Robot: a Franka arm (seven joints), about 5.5 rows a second.
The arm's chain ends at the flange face. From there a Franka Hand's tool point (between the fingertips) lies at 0.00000 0.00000 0.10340 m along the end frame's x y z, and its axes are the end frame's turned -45 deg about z.
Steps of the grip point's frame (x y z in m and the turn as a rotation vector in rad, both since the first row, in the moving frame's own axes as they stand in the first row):
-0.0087, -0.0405, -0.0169, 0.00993, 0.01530, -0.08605
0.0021, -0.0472, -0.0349, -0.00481, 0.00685, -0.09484
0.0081, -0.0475, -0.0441, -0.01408, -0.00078, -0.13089
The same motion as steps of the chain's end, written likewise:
-0.0351, -0.0206, -0.0169, 0.01784, 0.00380, -0.08605
-0.0327, -0.0347, -0.0349, 0.00144, 0.00824, -0.09484
-0.0289, -0.0403, -0.0441, -0.01051, 0.00940, -0.13089

